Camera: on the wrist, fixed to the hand. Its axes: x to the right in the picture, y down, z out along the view.
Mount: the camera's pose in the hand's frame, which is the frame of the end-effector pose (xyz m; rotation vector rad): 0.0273 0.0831 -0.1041 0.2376 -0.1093 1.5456
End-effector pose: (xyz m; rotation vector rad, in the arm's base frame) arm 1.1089 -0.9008 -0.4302 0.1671 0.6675 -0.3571
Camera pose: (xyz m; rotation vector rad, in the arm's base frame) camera 1.1002 -0.8037 -0.5250 0.8085 0.2364 1.0405
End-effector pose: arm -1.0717 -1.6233 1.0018 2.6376 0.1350 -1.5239
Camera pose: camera -0.9585 -1.6920 1.0329 1.6625 -1.6697 -0.9836
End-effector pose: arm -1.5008 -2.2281 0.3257 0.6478 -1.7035 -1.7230
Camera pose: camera -1.4368 -2.3174 0.4058 -0.6313 -1.6418 -0.4341
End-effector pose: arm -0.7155 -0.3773 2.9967 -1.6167 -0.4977 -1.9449
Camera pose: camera -0.7468 -0.5096 2.9965 -1.2242 0.4288 -0.5887
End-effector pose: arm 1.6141 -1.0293 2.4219 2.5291 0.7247 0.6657
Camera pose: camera 1.6086 -1.0506 2.5561 -2.5440 1.2818 -0.7231
